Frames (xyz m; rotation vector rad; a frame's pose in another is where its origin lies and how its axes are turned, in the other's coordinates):
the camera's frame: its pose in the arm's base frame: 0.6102 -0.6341 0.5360 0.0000 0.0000 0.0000
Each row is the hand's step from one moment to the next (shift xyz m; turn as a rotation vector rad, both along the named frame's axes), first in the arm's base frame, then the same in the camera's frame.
Working: the arm's base frame: its pose in the camera's frame: -0.6102 0.6341 -0.5360 0.0000 0.0000 0.0000

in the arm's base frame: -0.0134 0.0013 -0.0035 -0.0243 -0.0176 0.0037
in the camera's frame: -0.0134 0.0013 -0.0035 -0.0243 -0.0176 0.0037
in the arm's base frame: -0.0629 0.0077 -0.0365 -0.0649 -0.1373 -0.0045
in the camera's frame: -0.0629 0.0077 -0.0365 -0.0649 -0.1373 -0.0045
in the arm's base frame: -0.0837 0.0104 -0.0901 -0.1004 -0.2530 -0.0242
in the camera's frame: -0.0837 0.0104 -0.0901 -0.1004 -0.2530 -0.0242
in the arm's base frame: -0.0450 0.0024 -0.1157 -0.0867 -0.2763 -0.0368
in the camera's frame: -0.0450 0.0024 -0.1157 -0.0867 -0.2763 -0.0368
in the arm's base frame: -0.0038 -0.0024 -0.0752 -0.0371 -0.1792 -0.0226
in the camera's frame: -0.0038 -0.0024 -0.0752 -0.0371 -0.1792 -0.0226
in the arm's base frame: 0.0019 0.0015 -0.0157 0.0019 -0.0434 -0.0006
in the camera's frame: 0.0019 0.0015 -0.0157 0.0019 -0.0434 -0.0006
